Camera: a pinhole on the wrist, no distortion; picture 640 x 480 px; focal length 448.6 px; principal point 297.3 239.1 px. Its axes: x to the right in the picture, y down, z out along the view. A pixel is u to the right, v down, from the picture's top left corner.
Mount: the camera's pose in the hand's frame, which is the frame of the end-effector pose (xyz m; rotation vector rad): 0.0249 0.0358 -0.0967 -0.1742 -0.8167 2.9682
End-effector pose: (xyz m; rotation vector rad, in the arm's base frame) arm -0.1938 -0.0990 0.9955 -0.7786 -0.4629 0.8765
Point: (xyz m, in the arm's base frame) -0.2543 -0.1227 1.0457
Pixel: 445 151
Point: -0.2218 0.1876 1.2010
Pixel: outside the picture
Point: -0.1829 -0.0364 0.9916
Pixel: 99 25
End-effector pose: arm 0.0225 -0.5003 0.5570 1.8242 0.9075 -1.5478
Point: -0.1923 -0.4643 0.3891
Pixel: 45 359
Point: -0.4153 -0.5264 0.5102
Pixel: 260 342
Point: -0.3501 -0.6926 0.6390
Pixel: 388 201
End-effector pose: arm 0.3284 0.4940 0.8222 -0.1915 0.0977 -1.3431
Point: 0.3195 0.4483 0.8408
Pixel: 173 212
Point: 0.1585 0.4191 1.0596
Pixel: 216 325
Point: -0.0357 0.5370 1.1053
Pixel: 360 429
